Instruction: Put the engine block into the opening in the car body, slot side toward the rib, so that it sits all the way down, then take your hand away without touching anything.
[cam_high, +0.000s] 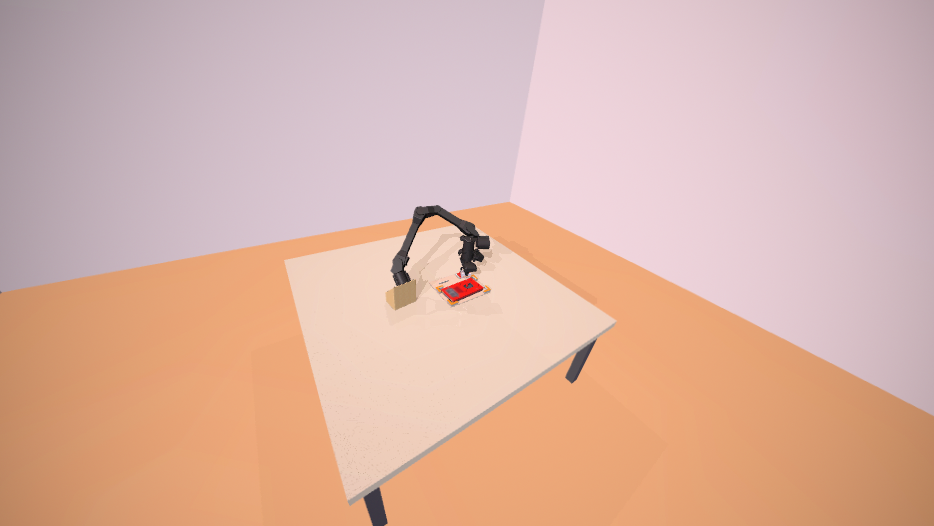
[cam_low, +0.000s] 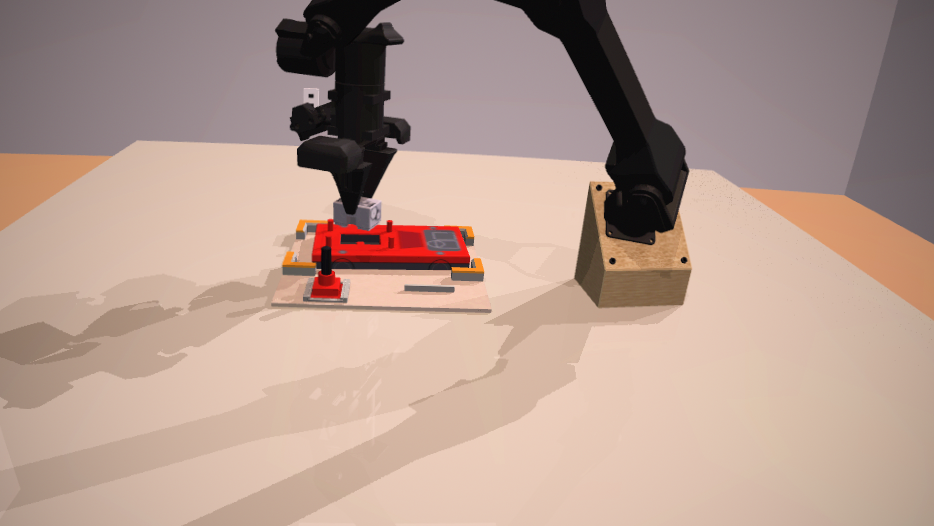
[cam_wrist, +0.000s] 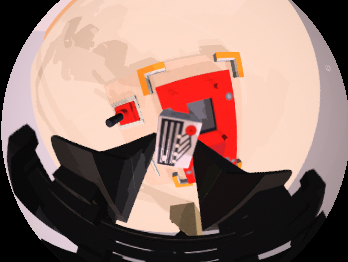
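My gripper tip is now 70 mm above the pale plate, 30 mm past it and 20 mm to the left of it. Round my gripper tip: black post (80 mm to the left, 40 mm below, 30 mm ahead); then grey engine block (10 mm below).
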